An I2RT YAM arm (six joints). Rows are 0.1 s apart.
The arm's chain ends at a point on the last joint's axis. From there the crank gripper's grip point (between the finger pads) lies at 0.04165 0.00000 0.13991 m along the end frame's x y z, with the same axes.
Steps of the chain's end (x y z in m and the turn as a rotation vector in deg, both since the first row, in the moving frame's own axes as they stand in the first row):
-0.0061 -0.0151 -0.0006 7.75 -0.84 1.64
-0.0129 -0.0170 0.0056 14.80 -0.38 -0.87
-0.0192 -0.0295 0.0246 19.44 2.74 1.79
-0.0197 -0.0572 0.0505 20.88 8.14 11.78
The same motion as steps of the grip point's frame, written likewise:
-0.0079 -0.0328 -0.0012 7.75 -0.84 1.64
-0.0141 -0.0534 0.0011 14.80 -0.38 -0.87
-0.0120 -0.0743 0.0147 19.44 2.74 1.79
0.0034 -0.0952 0.0358 20.88 8.14 11.78

